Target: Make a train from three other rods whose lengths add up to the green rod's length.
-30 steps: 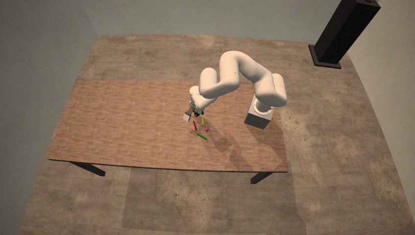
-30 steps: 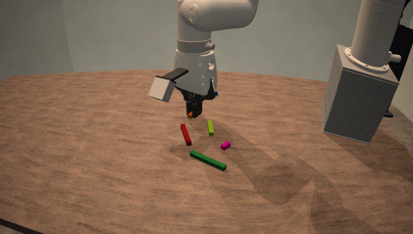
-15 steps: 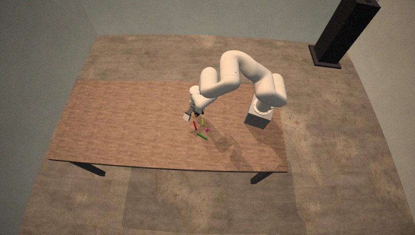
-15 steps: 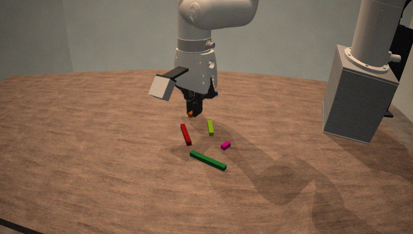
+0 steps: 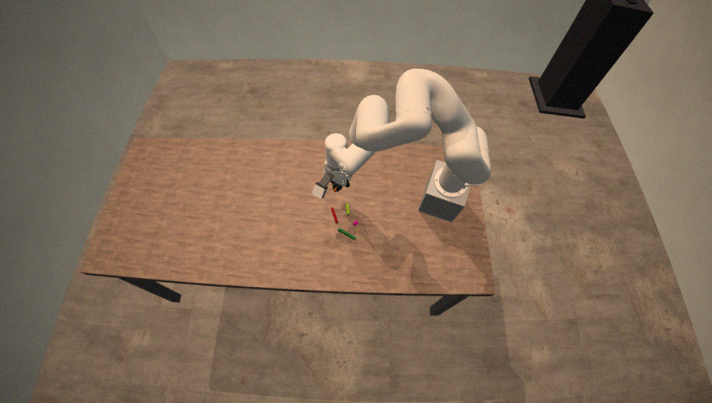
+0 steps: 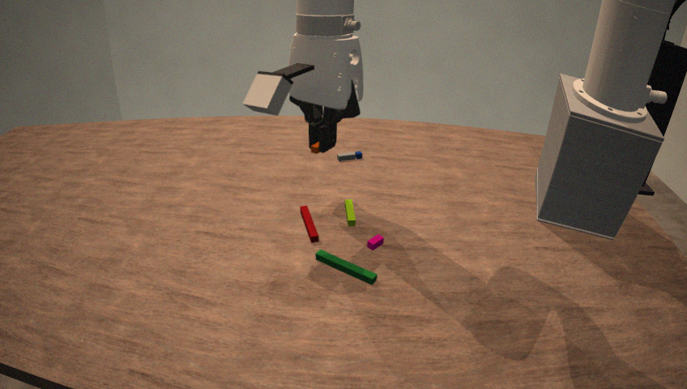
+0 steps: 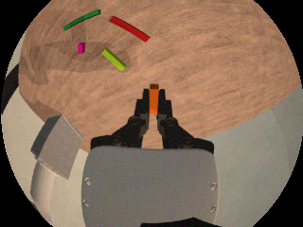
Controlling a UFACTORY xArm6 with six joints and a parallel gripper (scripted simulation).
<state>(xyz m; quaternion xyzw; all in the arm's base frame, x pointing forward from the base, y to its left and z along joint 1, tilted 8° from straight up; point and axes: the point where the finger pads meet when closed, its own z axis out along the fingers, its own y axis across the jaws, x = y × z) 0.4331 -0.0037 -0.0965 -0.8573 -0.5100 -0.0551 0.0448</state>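
Right now my hand is 30 mm past the grey rod, 110 mm to the left of it and 90 mm above it. Round my hand: red rod: 10 mm ahead, 90 mm to the left, 90 mm below; orange rod: 20 mm below; lime rod: 50 mm behind, 60 mm to the left, 90 mm below.
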